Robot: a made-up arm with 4 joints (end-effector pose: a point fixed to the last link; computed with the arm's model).
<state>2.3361 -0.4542 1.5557 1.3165</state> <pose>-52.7 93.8 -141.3 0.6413 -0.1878 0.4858 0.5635</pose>
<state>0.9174 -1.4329 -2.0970 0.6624</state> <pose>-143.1 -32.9 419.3 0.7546 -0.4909 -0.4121 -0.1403</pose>
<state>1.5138 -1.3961 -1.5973 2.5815</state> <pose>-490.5 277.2 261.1 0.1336 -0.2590 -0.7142 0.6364</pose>
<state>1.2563 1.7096 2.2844 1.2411</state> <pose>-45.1 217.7 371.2 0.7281 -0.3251 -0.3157 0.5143</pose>
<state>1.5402 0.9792 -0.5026 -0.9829</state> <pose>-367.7 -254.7 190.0 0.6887 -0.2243 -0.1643 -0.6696</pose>
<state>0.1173 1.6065 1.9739 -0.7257</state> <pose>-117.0 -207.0 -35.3 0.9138 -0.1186 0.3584 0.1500</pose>
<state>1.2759 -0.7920 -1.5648 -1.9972</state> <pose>-512.5 -129.2 12.3 0.5916 -0.0442 0.5040 -0.6277</pose>
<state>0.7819 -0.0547 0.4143 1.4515</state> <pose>-45.8 118.6 482.0 0.7314 -0.1347 -0.5306 0.4067</pose>
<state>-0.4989 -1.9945 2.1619 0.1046</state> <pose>-467.3 -15.5 115.8 0.4815 0.0755 0.1909 -0.8521</pose>
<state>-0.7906 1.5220 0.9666 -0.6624</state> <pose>-254.0 2.1 -139.1 0.8050 0.4325 0.3884 -0.1188</pose>
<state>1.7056 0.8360 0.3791 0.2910</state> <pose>-77.3 52.7 446.9 0.6093 -0.7474 -0.2617 -0.0411</pose>
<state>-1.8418 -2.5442 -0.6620 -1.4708</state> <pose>-23.1 262.0 159.4 0.6959 0.0196 -0.2381 0.6772</pose>
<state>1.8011 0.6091 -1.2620 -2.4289</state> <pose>-234.7 -144.2 -182.7 0.7198 0.3064 0.1254 -0.6102</pose>
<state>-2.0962 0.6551 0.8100 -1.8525</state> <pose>-428.4 293.2 59.7 0.3526 0.4882 0.3576 0.7138</pose>
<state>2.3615 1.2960 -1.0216 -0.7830</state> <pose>-354.5 -202.3 301.1 0.4641 -0.2094 -0.7253 -0.4634</pose>
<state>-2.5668 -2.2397 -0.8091 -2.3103</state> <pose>-108.9 338.0 61.6 0.6618 0.1222 -0.0582 0.7374</pose>
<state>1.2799 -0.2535 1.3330 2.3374</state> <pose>4.4 246.7 454.7 0.6118 0.3621 -0.3513 0.6092</pose>
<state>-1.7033 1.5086 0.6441 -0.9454</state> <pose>-356.7 267.6 65.2 0.3891 0.7339 0.5530 0.0653</pose>
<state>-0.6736 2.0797 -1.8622 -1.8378</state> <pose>71.8 43.1 -52.9 0.4650 -0.6129 0.1076 0.6297</pose>
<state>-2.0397 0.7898 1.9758 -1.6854</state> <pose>-118.2 343.0 -7.8 0.6443 0.2518 0.0072 0.7221</pose>
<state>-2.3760 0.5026 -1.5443 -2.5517</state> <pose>-154.9 -265.1 458.5 0.7014 -0.4455 -0.4162 -0.3692</pose>
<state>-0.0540 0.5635 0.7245 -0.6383</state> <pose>-85.8 -174.6 -54.9 0.9468 0.0003 0.3106 0.0848</pose>
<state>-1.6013 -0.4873 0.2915 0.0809</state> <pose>90.3 46.1 199.4 0.6326 0.6742 -0.2983 0.2372</pose>
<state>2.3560 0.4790 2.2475 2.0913</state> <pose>13.9 327.2 19.8 0.7399 -0.0374 0.1483 0.6551</pose>
